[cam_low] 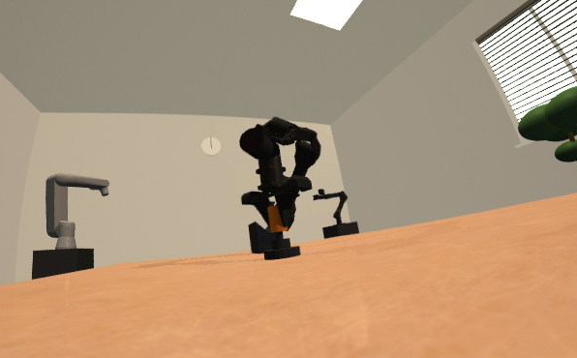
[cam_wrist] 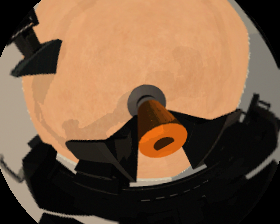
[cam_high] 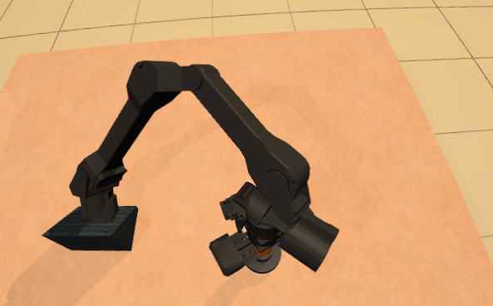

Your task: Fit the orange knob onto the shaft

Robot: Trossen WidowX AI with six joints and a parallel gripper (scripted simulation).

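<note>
The orange knob is 2 cm above my gripper tip. From my gripper tip the other things lie so: dark round pedestal 4 cm below.
</note>
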